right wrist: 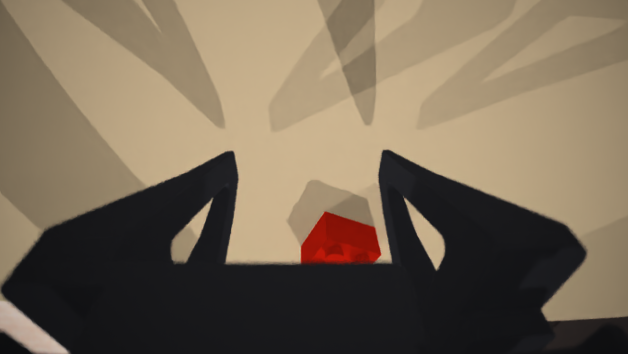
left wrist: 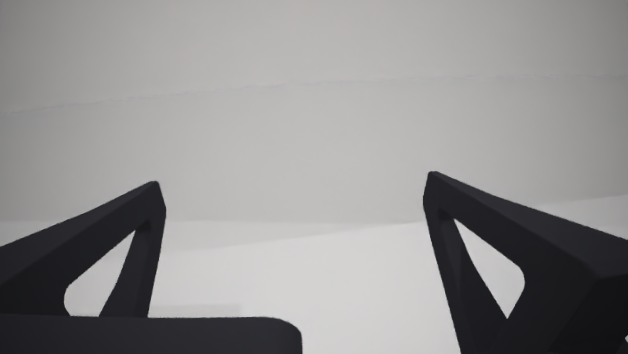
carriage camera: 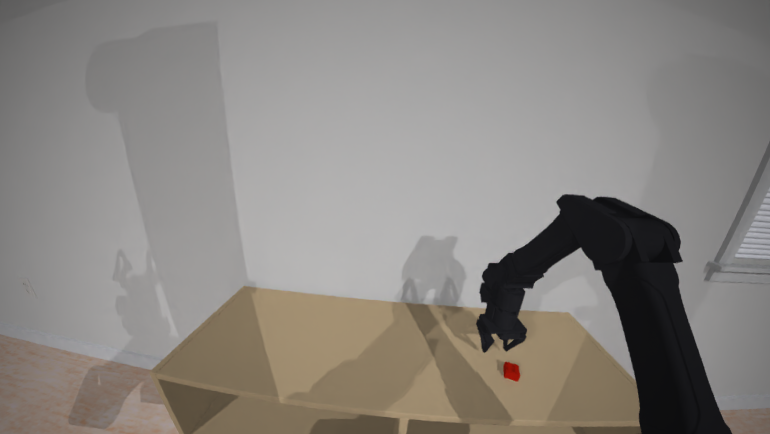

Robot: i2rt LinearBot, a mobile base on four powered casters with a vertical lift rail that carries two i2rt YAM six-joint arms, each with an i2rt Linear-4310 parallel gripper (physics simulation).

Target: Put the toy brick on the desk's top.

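Frame: origin at the left arm's base, x ahead, y left, z up, level; metres.
Seen in the pictures: left gripper, fingertip midpoint: (left wrist: 294,191); right gripper, fingertip midpoint: (right wrist: 308,163) (carriage camera: 494,350).
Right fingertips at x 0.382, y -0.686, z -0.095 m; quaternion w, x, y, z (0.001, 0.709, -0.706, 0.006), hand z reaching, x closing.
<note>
Pixels of each thing's middle, then the offset from my right fingertips to it. "spot": a spot on its surface instead. Level surfaces: height alone.
- red toy brick, body centre: (right wrist: 339,253) (carriage camera: 511,370) dx -0.062, dy -0.017, dz -0.002 m
- desk, surface height: dz -0.014 m
- window, surface spot: (carriage camera: 754,237) spot: dx +0.127, dy -1.046, dz +0.314 m
- Wood-patterned floor, surface height: dz -0.623 m
A red toy brick (carriage camera: 511,371) (right wrist: 342,235) rests on the light wooden top of the desk (carriage camera: 334,345) (right wrist: 280,160), toward the desk's front edge in the carriage view. Its lower part is hidden by the gripper body in the right wrist view. My right gripper (carriage camera: 495,350) (right wrist: 308,163) is partly open and empty. It hangs above the desk top, pointing down, a little behind the brick and apart from it. My left gripper (left wrist: 294,191) is wide open and empty, facing a pale wall; it does not show in the carriage view.
A grey wall (carriage camera: 345,134) stands behind the desk. Open compartments show below the desk top's front edge. A window (carriage camera: 754,237) is at the far right. Wood-patterned floor (carriage camera: 32,377) shows at the lower left. Arm shadows fall on the wall and the desk top.
</note>
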